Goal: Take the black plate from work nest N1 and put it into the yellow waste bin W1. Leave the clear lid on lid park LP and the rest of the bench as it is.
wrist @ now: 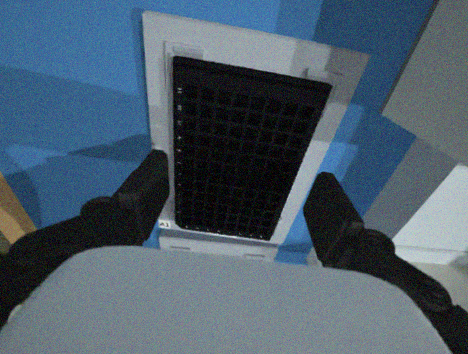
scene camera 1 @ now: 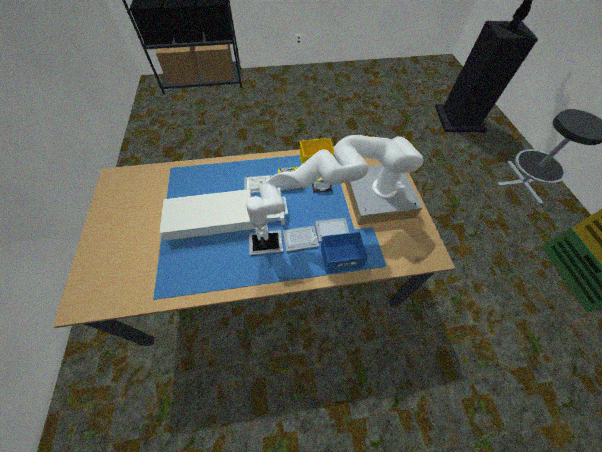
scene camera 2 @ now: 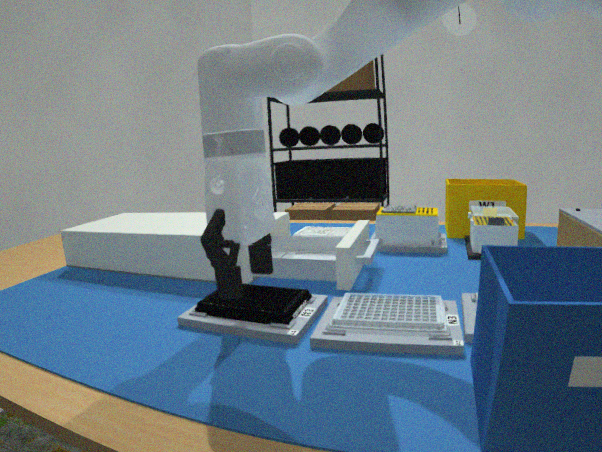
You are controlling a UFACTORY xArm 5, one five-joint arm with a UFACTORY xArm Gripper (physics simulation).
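Where they show: gripper, fingertip midpoint: (wrist: 240, 181) (scene camera 1: 263, 238) (scene camera 2: 247, 284); arm's base at its link origin: (scene camera 1: 384, 188).
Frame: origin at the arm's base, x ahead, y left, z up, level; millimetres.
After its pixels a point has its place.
The black plate (scene camera 1: 266, 242) (scene camera 2: 260, 302) @(x 591, y 308, z -60 mm) (wrist: 240, 155) @(x 627, y 297, z -60 mm) lies flat in work nest N1 (scene camera 1: 251, 249) (scene camera 2: 240, 328) (wrist: 250, 36), a grey nest on the blue mat. My gripper (scene camera 1: 262, 237) @(x 619, y 294, z -45 mm) (scene camera 2: 245, 283) @(x 619, y 294, z -45 mm) (wrist: 240, 181) @(x 619, y 294, z -45 mm) is open over the plate. In the wrist view one finger shows beyond each long side of the plate, with nothing held; whether they touch the nest is unclear. The yellow waste bin W1 (scene camera 1: 311, 146) @(x 383, y -327, z -15 mm) (scene camera 2: 459, 215) @(x 404, y -192, z -35 mm) stands at the back right. I cannot tell which flat pale item is the clear lid on LP.
A clear plate (scene camera 1: 301, 238) @(x 434, y 278, z -64 mm) (scene camera 2: 390, 310) @(x 437, y 277, z -60 mm) sits in nest N3, beside N1. A blue bin (scene camera 1: 344, 249) @(x 221, y 325, z -83 mm) (scene camera 2: 545, 280) @(x 276, y 313, z 3 mm) stands at the front right. A long white instrument (scene camera 1: 205, 214) @(x 910, y 187, z -3 mm) (scene camera 2: 140, 245) @(x 879, y 257, z -24 mm) lies behind N1. A yellow-topped rack (scene camera 2: 407, 230) @(x 496, y -66, z -46 mm) stands near W1.
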